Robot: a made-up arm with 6 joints. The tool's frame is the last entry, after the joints. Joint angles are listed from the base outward.
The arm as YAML. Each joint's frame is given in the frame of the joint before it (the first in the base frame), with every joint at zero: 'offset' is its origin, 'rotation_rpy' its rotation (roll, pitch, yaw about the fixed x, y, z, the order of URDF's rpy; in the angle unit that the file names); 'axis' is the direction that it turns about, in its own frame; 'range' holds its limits. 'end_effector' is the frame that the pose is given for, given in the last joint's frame.
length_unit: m
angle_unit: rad
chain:
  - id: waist
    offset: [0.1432, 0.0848, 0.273]
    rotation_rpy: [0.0, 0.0, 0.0]
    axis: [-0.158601, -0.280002, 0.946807]
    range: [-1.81, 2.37]
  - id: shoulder
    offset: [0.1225, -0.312, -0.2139]
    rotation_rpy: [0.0, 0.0, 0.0]
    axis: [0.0, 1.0, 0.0]
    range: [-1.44, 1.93]
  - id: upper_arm
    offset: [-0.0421, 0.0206, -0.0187]
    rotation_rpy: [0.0, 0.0, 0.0]
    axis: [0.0, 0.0, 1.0]
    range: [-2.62, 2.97]
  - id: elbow
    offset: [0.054, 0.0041, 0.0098]
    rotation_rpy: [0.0, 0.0, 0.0]
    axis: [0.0, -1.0, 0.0]
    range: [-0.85, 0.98]
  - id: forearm
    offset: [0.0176, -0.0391, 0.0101]
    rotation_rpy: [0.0, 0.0, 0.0]
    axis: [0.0, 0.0, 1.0]
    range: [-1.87, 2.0]
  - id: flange
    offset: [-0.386, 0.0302, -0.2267]
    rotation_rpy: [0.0, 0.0, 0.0]
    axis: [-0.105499, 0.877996, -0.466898]
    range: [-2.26, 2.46]
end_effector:
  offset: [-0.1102, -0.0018, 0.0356]
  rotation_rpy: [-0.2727, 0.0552, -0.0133]
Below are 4 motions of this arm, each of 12 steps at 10 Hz.
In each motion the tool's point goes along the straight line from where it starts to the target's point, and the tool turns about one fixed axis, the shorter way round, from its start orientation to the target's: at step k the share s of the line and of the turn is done. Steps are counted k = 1, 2, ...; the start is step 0. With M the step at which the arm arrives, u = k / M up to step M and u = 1 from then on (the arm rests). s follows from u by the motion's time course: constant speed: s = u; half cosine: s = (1 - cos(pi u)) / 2; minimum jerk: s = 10 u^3 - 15 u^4 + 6 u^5.
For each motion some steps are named. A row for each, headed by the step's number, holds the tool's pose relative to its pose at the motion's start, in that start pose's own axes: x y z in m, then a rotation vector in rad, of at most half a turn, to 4 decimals.
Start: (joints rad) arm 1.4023 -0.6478 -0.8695 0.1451 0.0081 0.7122
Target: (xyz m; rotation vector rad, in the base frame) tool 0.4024 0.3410 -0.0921 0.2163 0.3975 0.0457
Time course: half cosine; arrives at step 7
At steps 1, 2, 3, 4, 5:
1: 0.0056 0.0086 0.0031 0.0061 0.0253 -0.0166
2: 0.0214 0.0326 0.0119 0.0231 0.0962 -0.0632
3: 0.0441 0.0674 0.0245 0.0477 0.1987 -0.1305
4: 0.0694 0.1060 0.0386 0.0751 0.3124 -0.2051
5: 0.0921 0.1407 0.0512 0.0997 0.4149 -0.2724

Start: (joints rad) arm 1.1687 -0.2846 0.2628 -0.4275 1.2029 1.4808
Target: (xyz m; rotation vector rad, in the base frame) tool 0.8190 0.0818 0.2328 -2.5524 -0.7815 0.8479
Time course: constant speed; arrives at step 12
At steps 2, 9, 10, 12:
2: 0.0145 -0.0324 0.0258 -0.1128 0.0220 -0.0622
9: 0.0651 -0.1459 0.1163 -0.5074 0.0991 -0.2798
10: 0.0723 -0.1621 0.1292 -0.5638 0.1101 -0.3109
12: 0.0868 -0.1945 0.1550 -0.6766 0.1321 -0.3731

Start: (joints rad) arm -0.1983 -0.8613 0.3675 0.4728 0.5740 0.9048
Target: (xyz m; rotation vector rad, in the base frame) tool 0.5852 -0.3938 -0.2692 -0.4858 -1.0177 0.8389
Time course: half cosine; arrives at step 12
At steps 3, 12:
3: 0.0505 0.0201 -0.0087 0.0603 -0.1196 0.0724
12: 0.3447 0.1373 -0.0597 0.4120 -0.8165 0.4943

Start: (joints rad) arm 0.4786 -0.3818 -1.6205 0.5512 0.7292 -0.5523
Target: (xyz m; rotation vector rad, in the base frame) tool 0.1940 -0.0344 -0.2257 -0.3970 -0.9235 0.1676
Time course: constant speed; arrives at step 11
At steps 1, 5, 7, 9, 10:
1: 0.0174 -0.0001 0.0132 0.0410 0.0096 0.0358
5: 0.0869 -0.0003 0.0658 0.2051 0.0480 0.1788
7: 0.1216 -0.0004 0.0921 0.2871 0.0672 0.2503
9: 0.1564 -0.0006 0.1184 0.3692 0.0864 0.3218
10: 0.1737 -0.0006 0.1315 0.4102 0.0960 0.3575

